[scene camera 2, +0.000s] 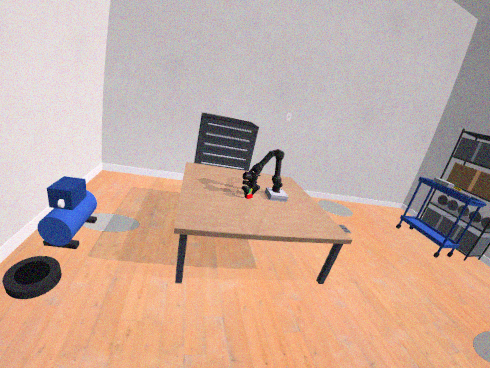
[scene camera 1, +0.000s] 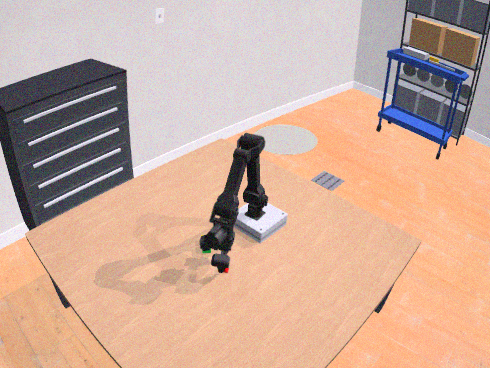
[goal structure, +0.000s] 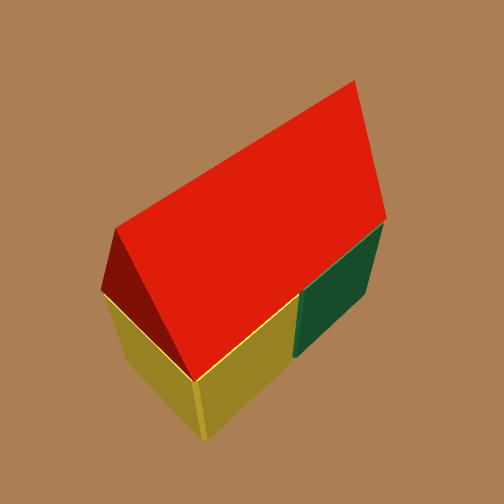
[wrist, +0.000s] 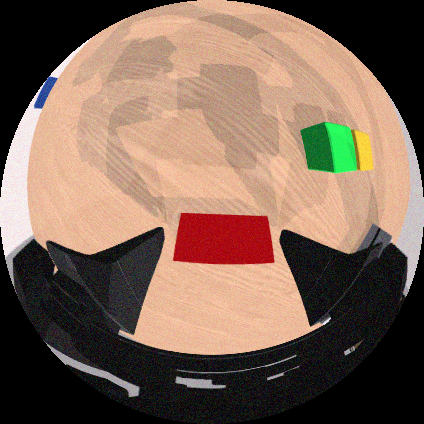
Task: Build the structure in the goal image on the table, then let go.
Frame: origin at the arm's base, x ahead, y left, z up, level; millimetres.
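Where they show: gripper, between the fingertips: (scene camera 2: 248,196) (wrist: 224,234); arm's base, origin of its link: (scene camera 2: 275,191) (scene camera 1: 255,213).
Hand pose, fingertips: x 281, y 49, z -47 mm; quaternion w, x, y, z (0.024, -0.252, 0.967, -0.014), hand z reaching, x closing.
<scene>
Each offset is from my fingertips to the top centre of the thing. Level surfaces: height alone.
A red block {1 mm back, 2 mm left, 21 mm up} (scene camera 1: 226,270) (scene camera 2: 249,197) (wrist: 223,245) lies on the table. In the wrist view it spans much of the gap between the fingertips, with table showing on both sides. My gripper (scene camera 1: 223,258) (wrist: 224,234) is open and low over the red block, holding nothing. In scene camera 1 the near finger hides most of the block. A green block {31 mm back, 102 mm right, 24 mm up} (scene camera 1: 206,251) (scene camera 2: 250,191) (wrist: 331,148) stands beyond the red block, to the right in the wrist view. A yellow block {60 mm back, 129 mm right, 24 mm up} (wrist: 365,150) is right beside the green one, and the arm hides it in scene camera 1.
The wooden table {9 mm down} (scene camera 1: 300,295) (scene camera 2: 225,215) bears the arm's white base (scene camera 1: 262,222) (scene camera 2: 277,195), close to the blocks. A dark drawer cabinet (scene camera 1: 75,145) (scene camera 2: 227,142) stands behind the table. A blue cart (scene camera 1: 415,125) (scene camera 2: 427,233) stands off to the right. Arm shadows cross the table.
</scene>
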